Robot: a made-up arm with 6 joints.
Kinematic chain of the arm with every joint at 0, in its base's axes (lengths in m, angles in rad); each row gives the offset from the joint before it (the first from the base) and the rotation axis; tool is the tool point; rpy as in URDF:
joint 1: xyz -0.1 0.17 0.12 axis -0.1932 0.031 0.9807
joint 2: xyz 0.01 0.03 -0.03 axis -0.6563 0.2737 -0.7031
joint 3: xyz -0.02 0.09 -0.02 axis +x
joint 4: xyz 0.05 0 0.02 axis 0.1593 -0.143 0.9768
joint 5: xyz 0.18 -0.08 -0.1 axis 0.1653 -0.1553 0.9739
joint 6: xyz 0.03 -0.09 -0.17 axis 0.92 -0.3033 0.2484
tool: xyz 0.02 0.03 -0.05 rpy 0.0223 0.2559 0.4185
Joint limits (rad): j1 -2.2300..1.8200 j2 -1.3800..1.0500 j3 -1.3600..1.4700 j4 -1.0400..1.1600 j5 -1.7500..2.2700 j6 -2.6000..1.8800
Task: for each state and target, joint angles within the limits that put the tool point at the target. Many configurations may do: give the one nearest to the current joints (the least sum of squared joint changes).
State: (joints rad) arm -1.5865 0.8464 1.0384 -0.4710 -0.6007 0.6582
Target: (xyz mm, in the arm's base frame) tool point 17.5 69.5 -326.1
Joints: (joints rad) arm -1.6164 0.7805 1.2232 -0.2612 -0.4735 0.5934
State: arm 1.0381 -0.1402 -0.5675 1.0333 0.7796 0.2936
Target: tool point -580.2 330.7 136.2
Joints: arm 1.0976 -0.9067 0.1939 1.1600 0.8137 0.2561
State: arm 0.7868 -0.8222 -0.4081 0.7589 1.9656 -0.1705
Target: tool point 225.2 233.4 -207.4
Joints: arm -0.0003 -0.0779 -0.6932 0.3365 1.3602 -0.5578
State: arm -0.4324 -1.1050 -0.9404 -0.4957 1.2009 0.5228
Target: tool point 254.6 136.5 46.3
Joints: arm -0.5668 -1.0843 -0.8741 -0.3254 1.1087 0.3547
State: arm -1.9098 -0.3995 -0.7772 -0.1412 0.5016 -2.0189
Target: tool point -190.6 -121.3 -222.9
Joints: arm -2.0666 -0.1591 -0.3728 0.1512 0.6912 -1.8155
